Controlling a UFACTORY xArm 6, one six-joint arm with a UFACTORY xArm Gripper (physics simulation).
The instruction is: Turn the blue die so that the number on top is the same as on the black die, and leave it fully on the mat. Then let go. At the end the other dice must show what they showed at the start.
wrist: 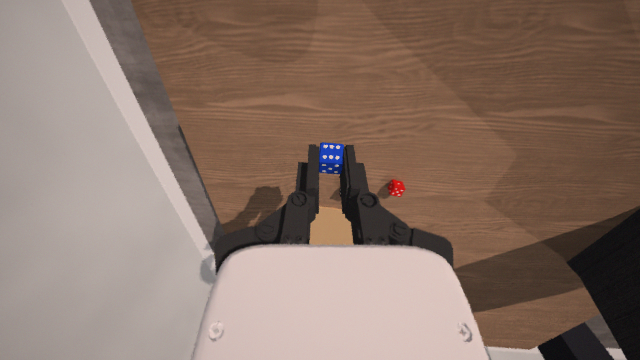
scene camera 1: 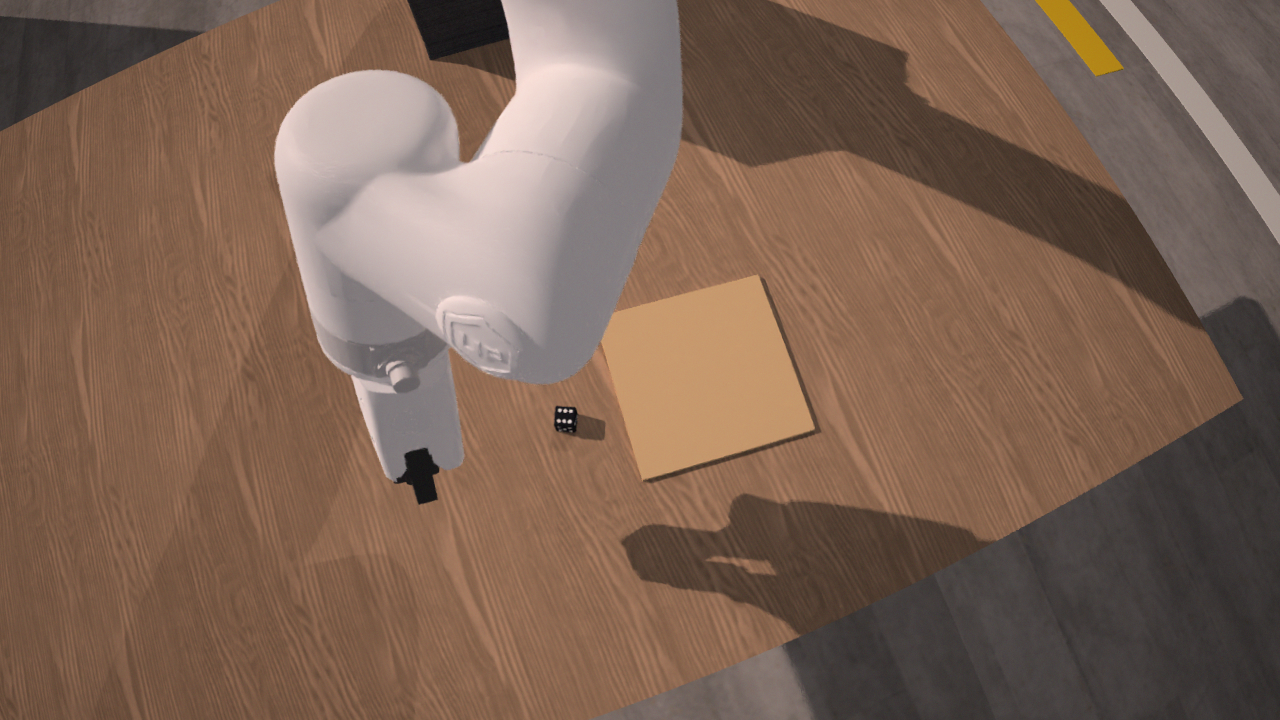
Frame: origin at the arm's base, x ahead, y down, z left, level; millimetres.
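Where they show: gripper, fingertip midpoint: [wrist: 330, 159] [scene camera 1: 411, 459].
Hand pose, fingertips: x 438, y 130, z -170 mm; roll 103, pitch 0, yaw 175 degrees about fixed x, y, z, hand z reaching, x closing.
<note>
Each offset is from my fingertips to the top centre of the thing. Level surfaces: height alone.
My gripper [scene camera 1: 426, 497] [wrist: 330, 159] is shut on the blue die {dx -1, dy -18, dz -5 mm} [wrist: 331, 152] and holds it above the table, left of the mat in the scene view. In the wrist view the blue die shows a six face, with a five face below it. The blue die does not show in the scene view. The black die {dx -24, dy +89, dz +108 mm} [scene camera 1: 565, 419] lies on the wood left of the mat, with six on top. The tan square mat {dx -23, dy +101, dz +222 mm} [scene camera 1: 716, 385] [wrist: 331, 229] lies flat; part of it shows between the fingers in the wrist view.
A red die {dx -90, dy +89, dz +96 mm} [wrist: 396, 188] lies on the wooden table {dy +105 mm} [scene camera 1: 895, 358] [wrist: 425, 110], right of the fingers in the wrist view. In the scene view the arm covers much of the upper left and overlaps the mat's upper left corner. A dark block [scene camera 1: 460, 28] stands at the top.
</note>
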